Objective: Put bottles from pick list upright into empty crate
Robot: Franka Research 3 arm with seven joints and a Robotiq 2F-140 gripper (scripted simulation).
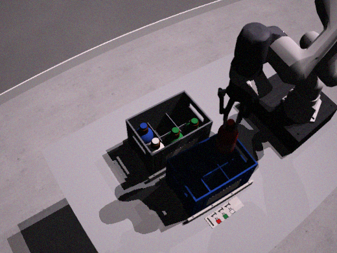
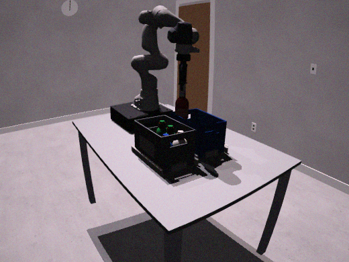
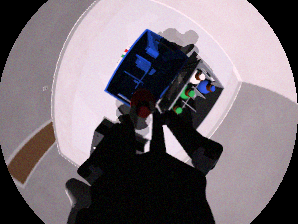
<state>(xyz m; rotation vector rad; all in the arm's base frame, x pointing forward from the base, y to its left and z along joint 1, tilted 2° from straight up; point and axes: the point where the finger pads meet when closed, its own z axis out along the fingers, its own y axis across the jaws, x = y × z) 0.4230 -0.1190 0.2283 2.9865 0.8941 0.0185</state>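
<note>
The red-label bottle lies 8 cm below my hand. The rest, counted from my hand: black crate 7 cm ahead, 21 cm to the right, 22 cm below; then white-labelled bottle 17 cm ahead, 19 cm to the right, 22 cm below; then blue crate 9 cm ahead, 2 cm to the left, 22 cm below.
</note>
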